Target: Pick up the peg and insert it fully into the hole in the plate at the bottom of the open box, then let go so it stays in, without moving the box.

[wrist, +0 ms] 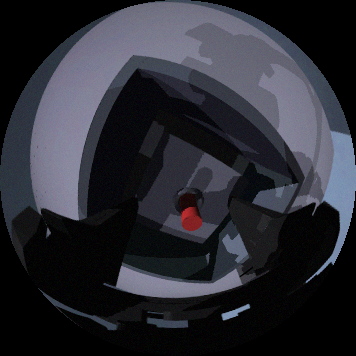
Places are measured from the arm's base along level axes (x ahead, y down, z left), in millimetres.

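Pixels of known places: gripper, fingertip midpoint: (pixel 184 202).
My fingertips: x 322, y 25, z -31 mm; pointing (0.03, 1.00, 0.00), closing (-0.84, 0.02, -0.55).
Observation:
Behind a point stands the place of what it marks.
The red peg (pixel 191 216) @(y -2, x 322, z -36 mm) stands in the round hole (pixel 183 192) @(y 26, x 328, z -38 mm) of the grey plate (pixel 155 200) @(y 28, x 343, z -17 mm) at the bottom of the open box (pixel 94 145) @(y -12, x 392, z -46 mm). Its upper part sticks out above the hole, with its top end toward the camera. How deep the lower end sits is hidden. My gripper (pixel 184 202) @(y 25, x 322, z -31 mm) is open, with one dark finger on each side of the peg and a gap to it on both sides. The fingertips reach down into the box.
The box walls surround the fingers; the right corner (pixel 300 180) @(y -12, x 255, z -113 mm) of the rim is near the right finger. A light table top (pixel 60 115) @(y 86, x 606, z -7 mm) lies around the box, with shadows of the arm at the upper right.

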